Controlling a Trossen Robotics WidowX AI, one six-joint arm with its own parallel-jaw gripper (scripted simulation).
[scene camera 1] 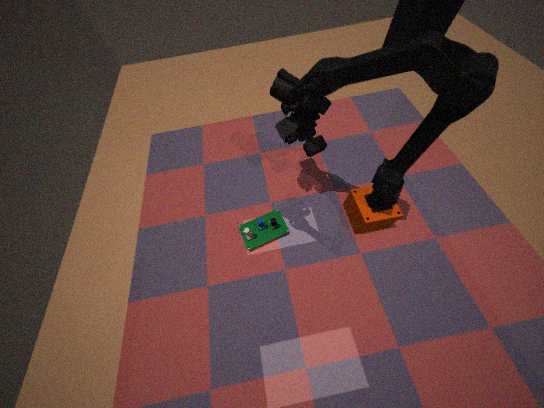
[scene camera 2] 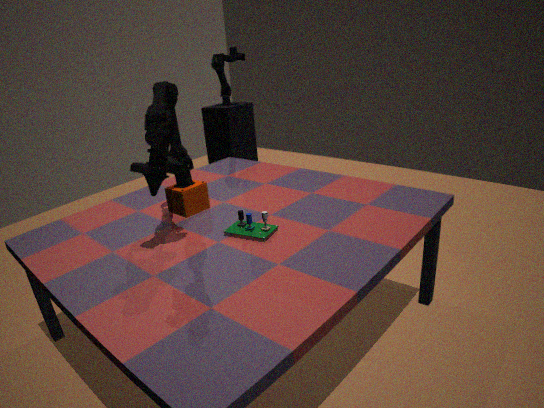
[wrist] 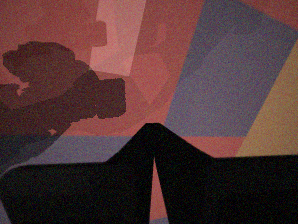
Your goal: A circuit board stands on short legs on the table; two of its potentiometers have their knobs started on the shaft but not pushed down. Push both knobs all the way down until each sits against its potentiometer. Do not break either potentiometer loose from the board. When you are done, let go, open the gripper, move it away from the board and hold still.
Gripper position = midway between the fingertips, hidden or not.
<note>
The gripper (scene camera 1: 299, 138) is shut, holding nothing.
The gripper is seen too in scene camera 2 (scene camera 2: 153, 196) and in the wrist view (wrist: 152, 130).
</note>
